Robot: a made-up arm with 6 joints.
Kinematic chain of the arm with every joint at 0, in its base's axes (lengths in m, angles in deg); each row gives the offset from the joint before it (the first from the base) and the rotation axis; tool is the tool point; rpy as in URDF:
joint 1: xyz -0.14 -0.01 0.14 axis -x
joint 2: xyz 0.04 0 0.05 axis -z
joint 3: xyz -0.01 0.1 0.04 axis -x
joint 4: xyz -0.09 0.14 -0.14 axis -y
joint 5: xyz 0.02 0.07 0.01 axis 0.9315 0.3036 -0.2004
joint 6: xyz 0.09 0 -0.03 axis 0.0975 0.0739 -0.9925
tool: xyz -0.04 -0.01 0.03 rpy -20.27 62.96 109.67
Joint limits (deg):
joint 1: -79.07..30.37
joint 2: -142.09..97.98
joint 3: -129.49..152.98
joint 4: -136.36..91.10
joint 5: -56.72..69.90
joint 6: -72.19..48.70
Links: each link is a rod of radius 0.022 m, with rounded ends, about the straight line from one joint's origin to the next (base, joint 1, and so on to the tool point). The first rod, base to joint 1, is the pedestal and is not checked.
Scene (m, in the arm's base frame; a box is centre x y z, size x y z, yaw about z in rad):
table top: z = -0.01
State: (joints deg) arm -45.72 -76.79 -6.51 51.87 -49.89 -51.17
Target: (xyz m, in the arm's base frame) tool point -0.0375 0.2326 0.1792
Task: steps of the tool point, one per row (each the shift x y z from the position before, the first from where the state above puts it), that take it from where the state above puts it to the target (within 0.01 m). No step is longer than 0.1 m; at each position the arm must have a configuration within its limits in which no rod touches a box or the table.
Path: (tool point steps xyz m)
1: 0.0143 0.0750 0.0471
2: 0.0358 0.0738 0.0317
3: 0.0537 0.0662 0.0142
4: 0.0663 0.0521 -0.0038
5: 0.0727 0.0334 -0.0200
6: 0.0722 0.0117 -0.0325
7: 0.0651 -0.0102 -0.0402

